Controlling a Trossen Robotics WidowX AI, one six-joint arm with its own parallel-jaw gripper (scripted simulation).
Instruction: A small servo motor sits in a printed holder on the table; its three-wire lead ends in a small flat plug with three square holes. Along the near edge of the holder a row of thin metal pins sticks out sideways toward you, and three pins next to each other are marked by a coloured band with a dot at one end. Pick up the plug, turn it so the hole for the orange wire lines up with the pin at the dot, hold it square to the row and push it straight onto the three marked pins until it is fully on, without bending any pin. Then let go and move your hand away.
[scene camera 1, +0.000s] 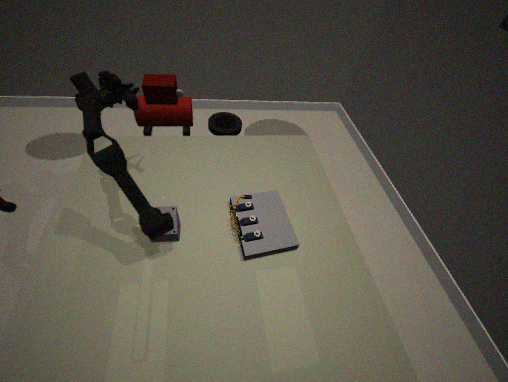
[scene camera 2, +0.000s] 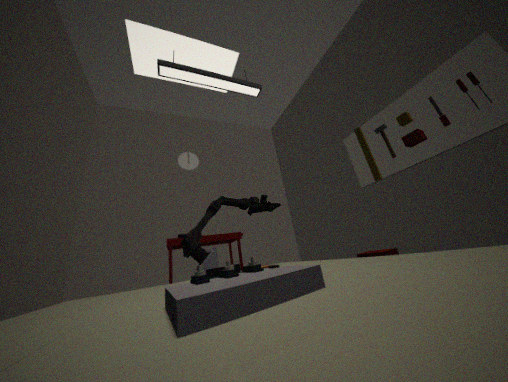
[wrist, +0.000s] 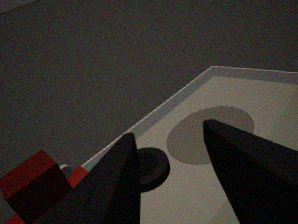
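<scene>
The gripper (scene camera 1: 135, 86) (wrist: 169, 136) appears in scene camera 1 and in the wrist view, while a grey holder (scene camera 2: 191, 309) is visible in scene camera 2.
</scene>
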